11 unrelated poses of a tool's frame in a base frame.
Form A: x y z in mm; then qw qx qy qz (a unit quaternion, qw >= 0).
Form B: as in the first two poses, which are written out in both.
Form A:
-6, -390, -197, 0.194, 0.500, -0.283, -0.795
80, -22, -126, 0.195, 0.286, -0.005, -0.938
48, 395, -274, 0.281, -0.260, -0.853, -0.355
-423, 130, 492, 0.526, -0.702, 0.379, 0.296
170, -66, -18, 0.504, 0.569, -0.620, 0.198
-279, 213, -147, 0.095, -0.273, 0.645, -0.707
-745, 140, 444, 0.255, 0.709, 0.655, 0.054
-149, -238, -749, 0.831, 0.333, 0.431, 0.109
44, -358, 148, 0.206, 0.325, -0.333, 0.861
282, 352, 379, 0.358, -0.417, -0.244, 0.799
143, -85, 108, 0.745, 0.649, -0.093, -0.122
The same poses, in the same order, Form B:
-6, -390, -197, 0.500, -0.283, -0.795, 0.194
80, -22, -126, 0.286, -0.005, -0.938, 0.195
48, 395, -274, -0.260, -0.853, -0.355, 0.281
-423, 130, 492, -0.702, 0.379, 0.296, 0.526
170, -66, -18, 0.569, -0.620, 0.198, 0.504
-279, 213, -147, -0.273, 0.645, -0.707, 0.095
-745, 140, 444, 0.709, 0.655, 0.054, 0.255
-149, -238, -749, 0.333, 0.431, 0.109, 0.831
44, -358, 148, 0.325, -0.333, 0.861, 0.206
282, 352, 379, -0.417, -0.244, 0.799, 0.358
143, -85, 108, 0.649, -0.093, -0.122, 0.745

